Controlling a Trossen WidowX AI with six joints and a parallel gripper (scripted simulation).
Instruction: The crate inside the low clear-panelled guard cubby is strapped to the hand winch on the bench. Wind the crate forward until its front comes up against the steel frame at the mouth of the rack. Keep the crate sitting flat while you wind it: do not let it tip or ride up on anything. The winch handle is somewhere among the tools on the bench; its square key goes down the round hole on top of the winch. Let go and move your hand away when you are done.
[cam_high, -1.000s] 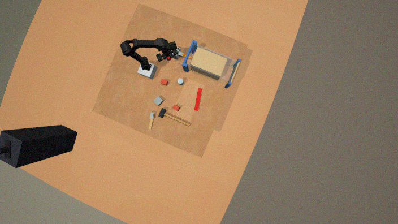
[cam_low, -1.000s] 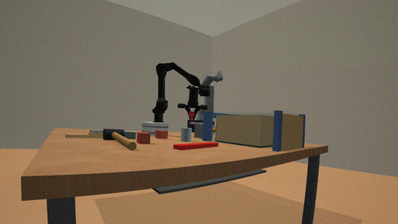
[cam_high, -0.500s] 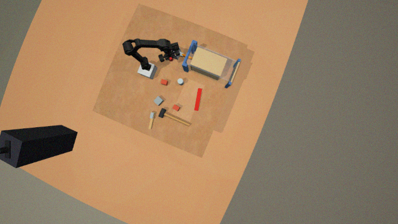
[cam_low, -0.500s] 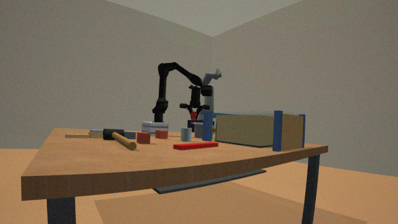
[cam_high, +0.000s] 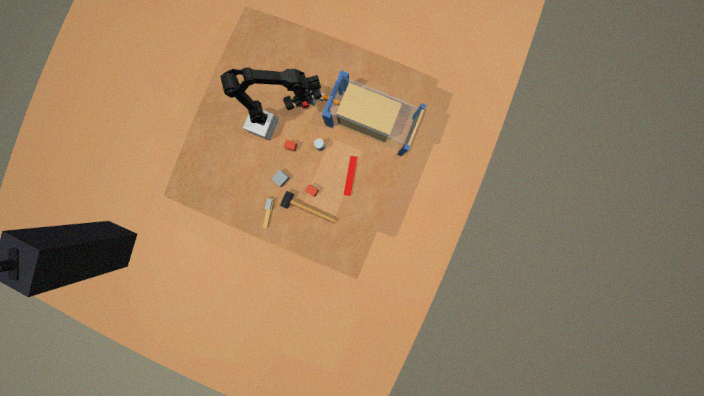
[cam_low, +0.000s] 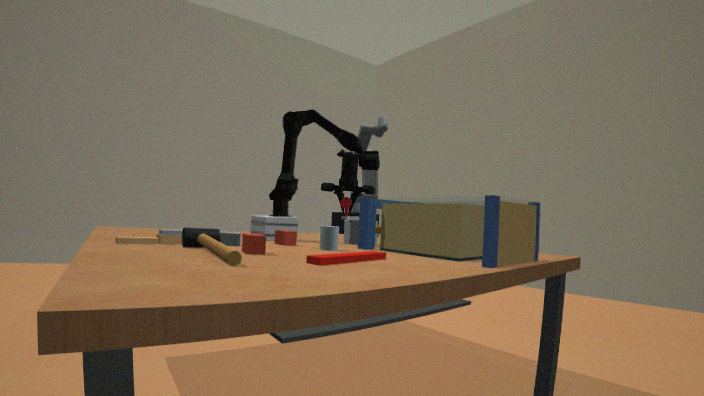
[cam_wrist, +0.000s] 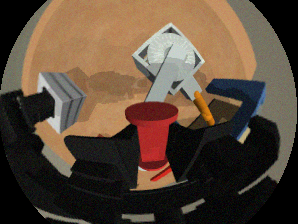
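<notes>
The grey hand winch lies 50 mm behind my gripper tip, 90 mm to the left of it and 80 mm below it. Also, from my gripper tip: red knob: 20 mm above; winch handle: 10 mm behind, 40 mm to the left, 10 mm below; clear-panelled cubby: 370 mm ahead, 80 mm to the left.
</notes>
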